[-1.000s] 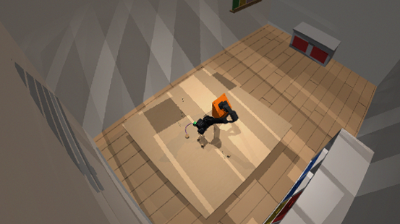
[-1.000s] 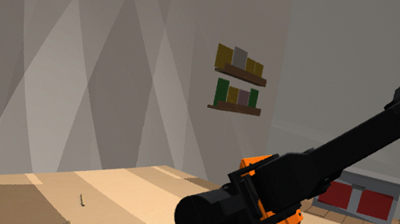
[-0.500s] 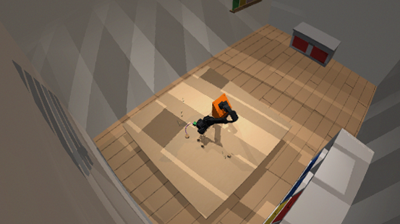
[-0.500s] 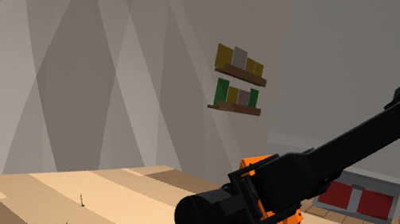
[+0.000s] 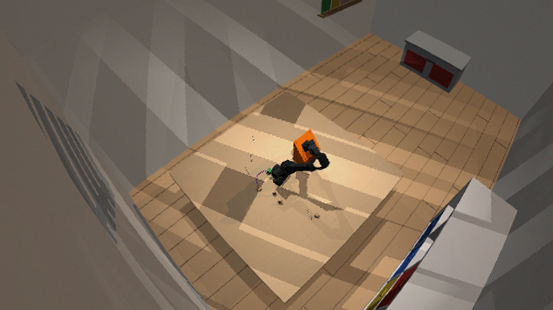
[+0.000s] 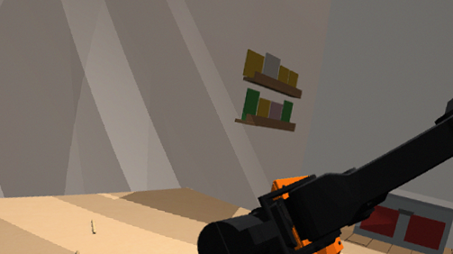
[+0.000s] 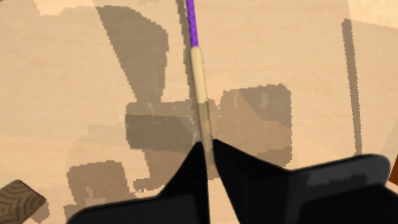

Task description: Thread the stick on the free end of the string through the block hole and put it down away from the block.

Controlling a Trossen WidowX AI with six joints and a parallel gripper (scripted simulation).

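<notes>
Right now my gripper tip is 10 mm short of the thin wooden stick, 40 mm to the left of it and 10 mm below it. From my gripper tip the other things lie so: green block (20 mm ahead, 120 mm to the right, 20 mm above); round wooden button (170 mm ahead, 70 mm to the right, 10 mm above).
</notes>
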